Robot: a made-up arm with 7 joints.
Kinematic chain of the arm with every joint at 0, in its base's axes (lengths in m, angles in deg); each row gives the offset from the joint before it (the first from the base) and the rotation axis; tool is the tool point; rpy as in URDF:
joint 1: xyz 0 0 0.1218 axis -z
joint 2: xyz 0 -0.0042 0.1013 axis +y
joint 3: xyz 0 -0.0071 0.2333 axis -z
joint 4: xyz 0 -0.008 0.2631 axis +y
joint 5: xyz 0 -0.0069 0.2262 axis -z
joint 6: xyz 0 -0.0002 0.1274 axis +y
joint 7: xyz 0 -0.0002 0.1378 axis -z
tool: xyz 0 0 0 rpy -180 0 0
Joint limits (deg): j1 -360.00..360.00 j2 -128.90..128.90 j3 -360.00..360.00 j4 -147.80..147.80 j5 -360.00..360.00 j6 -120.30..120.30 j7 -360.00..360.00
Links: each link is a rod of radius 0.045 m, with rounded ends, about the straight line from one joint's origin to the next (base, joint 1, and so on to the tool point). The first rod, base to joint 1, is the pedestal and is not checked.
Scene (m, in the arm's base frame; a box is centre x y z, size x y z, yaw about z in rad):
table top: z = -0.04
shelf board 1: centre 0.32 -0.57 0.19 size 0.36 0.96 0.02 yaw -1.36
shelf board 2: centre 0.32 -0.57 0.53 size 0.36 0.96 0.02 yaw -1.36
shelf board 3: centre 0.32 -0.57 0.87 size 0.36 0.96 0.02 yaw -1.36
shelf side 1: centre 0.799 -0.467 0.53 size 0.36 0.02 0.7 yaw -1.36
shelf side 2: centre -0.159 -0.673 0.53 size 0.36 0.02 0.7 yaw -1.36
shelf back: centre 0.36 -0.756 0.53 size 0.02 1 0.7 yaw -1.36
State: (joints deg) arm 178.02 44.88 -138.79 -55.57 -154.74 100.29 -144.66
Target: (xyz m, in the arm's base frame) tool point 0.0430 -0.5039 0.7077
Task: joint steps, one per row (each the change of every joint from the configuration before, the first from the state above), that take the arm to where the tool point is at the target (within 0.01 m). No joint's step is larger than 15 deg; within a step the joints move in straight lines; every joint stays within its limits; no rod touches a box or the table.
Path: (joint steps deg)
1: 6.12 -4.87 1.37 14.65 5.97 2.00 0.00
2: 6.12 -4.86 1.38 14.64 5.96 2.00 0.00
3: 6.12 -4.87 1.37 14.65 5.97 2.00 0.00
4: 6.13 -4.86 1.38 14.65 5.97 2.00 0.00
5: 6.12 -4.87 1.37 14.65 5.96 2.01 0.00
6: 6.12 -4.87 1.37 14.64 5.97 2.00 0.00
7: 6.12 -4.86 1.38 14.65 5.97 2.00 0.00
8: 6.12 -4.87 1.37 14.65 5.96 2.00 0.00
9: 6.12 -4.86 1.37 14.64 5.97 2.00 0.00
10: 6.13 -4.87 1.38 14.65 5.97 2.00 0.00
11: 4.39 -11.93 2.88 -13.70 -5.85 0.00 0.00
12: 4.39 -11.93 2.89 -13.70 -5.85 0.00 0.00

